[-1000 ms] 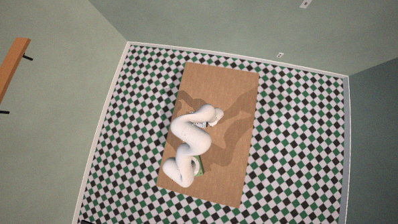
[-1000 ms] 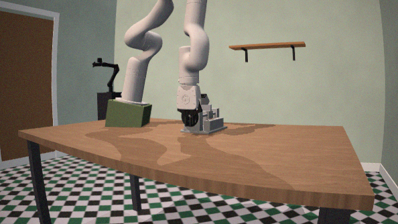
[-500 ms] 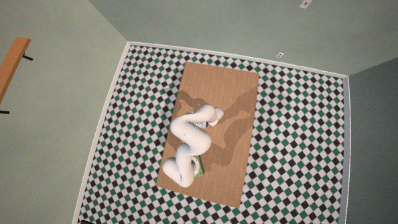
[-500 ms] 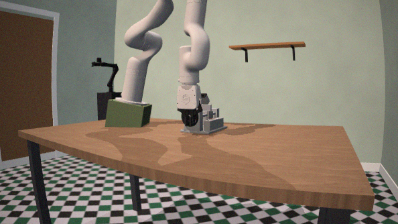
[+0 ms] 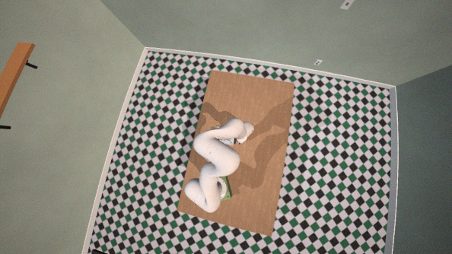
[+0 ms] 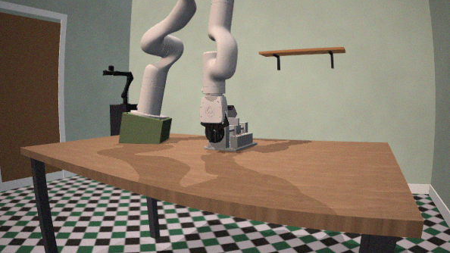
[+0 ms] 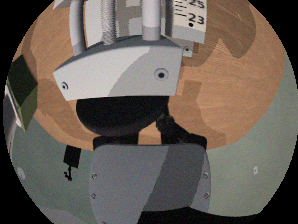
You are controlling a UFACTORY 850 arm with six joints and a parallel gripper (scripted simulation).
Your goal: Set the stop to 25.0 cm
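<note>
The handwheel is 20 mm to the left of my hand.
</note>
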